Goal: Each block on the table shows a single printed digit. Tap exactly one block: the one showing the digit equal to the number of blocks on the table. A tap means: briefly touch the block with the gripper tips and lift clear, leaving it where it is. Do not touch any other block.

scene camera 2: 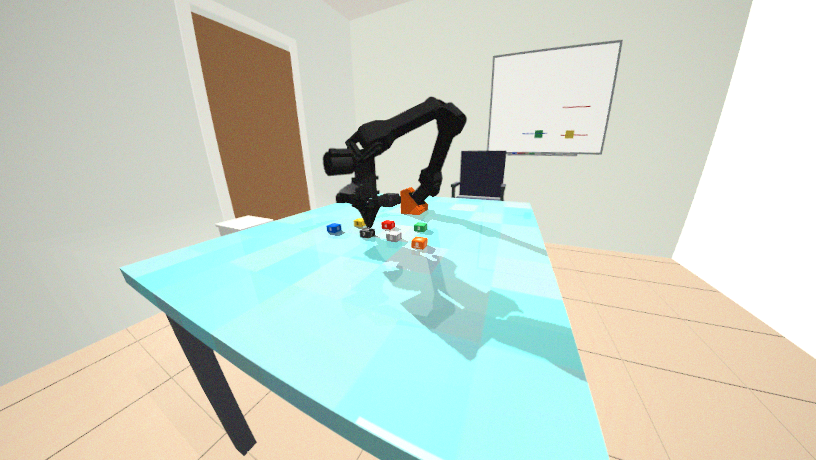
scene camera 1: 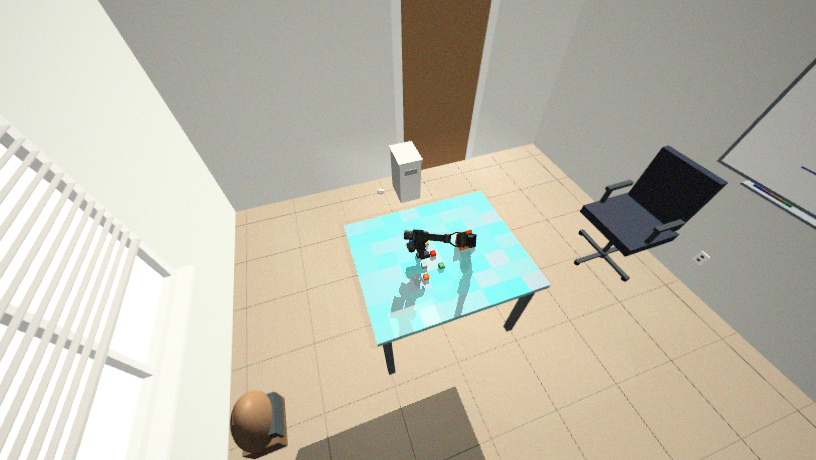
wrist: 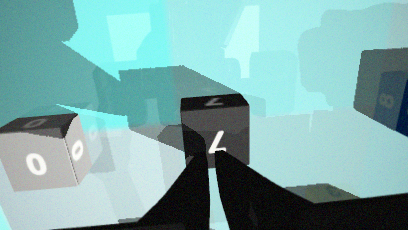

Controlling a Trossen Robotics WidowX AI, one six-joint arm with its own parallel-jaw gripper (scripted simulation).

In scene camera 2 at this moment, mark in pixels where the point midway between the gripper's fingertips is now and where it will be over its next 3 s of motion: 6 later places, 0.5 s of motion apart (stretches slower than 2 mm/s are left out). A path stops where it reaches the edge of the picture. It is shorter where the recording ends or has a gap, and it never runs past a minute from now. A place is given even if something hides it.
The gripper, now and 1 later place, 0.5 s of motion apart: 369, 227; 410, 205
